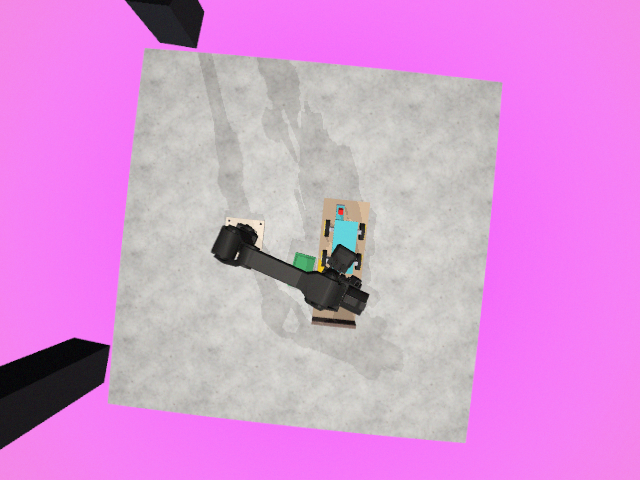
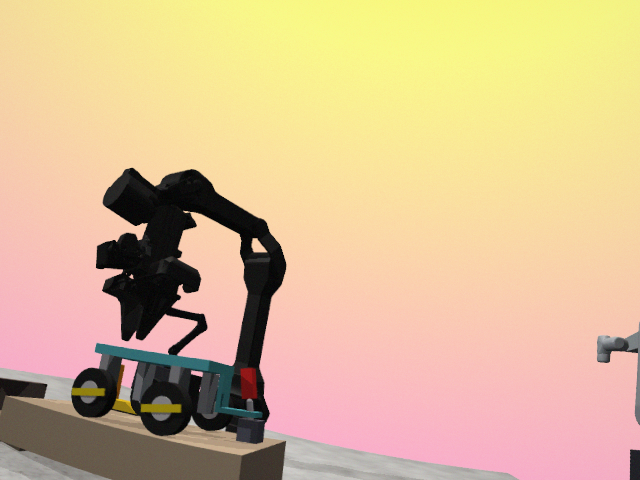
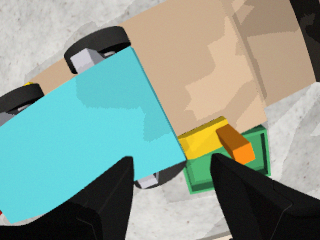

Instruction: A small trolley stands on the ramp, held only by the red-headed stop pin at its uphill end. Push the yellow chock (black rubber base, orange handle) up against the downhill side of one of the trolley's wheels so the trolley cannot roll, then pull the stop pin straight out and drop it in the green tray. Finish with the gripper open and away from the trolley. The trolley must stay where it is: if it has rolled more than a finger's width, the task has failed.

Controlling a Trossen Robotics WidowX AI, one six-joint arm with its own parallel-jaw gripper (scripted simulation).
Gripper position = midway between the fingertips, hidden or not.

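There is my own gripper (image 2: pixel 131 340), (image 1: pixel 332 271), (image 3: pixel 172 163). I can see a trolley (image 2: pixel 165 408), (image 1: pixel 345 232), (image 3: pixel 64 140), and a tan ramp as well, the ramp being at (image 2: pixel 50 428), (image 1: pixel 356 211), (image 3: pixel 195 63). A yellow chock (image 3: pixel 216 133) is in the scene too, along with a green tray (image 3: pixel 199 169).
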